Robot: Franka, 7 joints.
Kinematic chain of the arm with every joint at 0, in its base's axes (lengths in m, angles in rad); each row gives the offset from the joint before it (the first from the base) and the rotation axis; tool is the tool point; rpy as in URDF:
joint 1: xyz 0 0 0.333 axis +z
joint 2: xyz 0 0 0 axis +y
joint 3: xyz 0 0 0.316 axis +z
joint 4: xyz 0.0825 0 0 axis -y
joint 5: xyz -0.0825 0 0.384 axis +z
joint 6: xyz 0 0 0 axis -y
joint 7: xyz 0.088 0 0 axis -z
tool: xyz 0 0 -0.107 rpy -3.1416 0 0
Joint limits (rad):
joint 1: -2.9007..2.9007
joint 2: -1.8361..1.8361
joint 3: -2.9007..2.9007
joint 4: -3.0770..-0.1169
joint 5: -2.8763..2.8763
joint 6: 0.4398..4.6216
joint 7: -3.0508..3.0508
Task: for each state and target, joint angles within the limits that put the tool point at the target. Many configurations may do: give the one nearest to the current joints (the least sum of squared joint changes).
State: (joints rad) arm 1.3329 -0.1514 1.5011 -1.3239 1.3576 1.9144 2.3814
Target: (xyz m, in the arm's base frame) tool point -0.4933 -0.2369 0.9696
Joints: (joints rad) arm 1.2169 -0.4805 1.6323 -0.7607 1.4514 2.2267 2.3814
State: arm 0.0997 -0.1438 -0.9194 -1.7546 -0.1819 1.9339 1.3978
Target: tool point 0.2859 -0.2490 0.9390
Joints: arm 0.1836 -0.5052 -0.5211 -1.4147 -0.1453 1.9925 1.3978
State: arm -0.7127 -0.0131 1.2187 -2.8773 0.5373 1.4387 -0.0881
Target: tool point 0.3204 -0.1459 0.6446
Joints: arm -1.0600 -0.7212 0.3633 -2.1459 0.4278 1.5341 -0.0881
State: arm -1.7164 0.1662 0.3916 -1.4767 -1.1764 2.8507 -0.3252
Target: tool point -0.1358 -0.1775 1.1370
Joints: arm -2.0208 -0.2670 -0.1736 -0.8904 -1.1039 2.6876 -0.3252
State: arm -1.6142 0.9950 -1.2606 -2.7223 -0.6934 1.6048 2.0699
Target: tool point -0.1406 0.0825 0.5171
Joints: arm -1.5275 1.5991 -2.0167 -2.8641 -0.9183 1.1959 2.0699
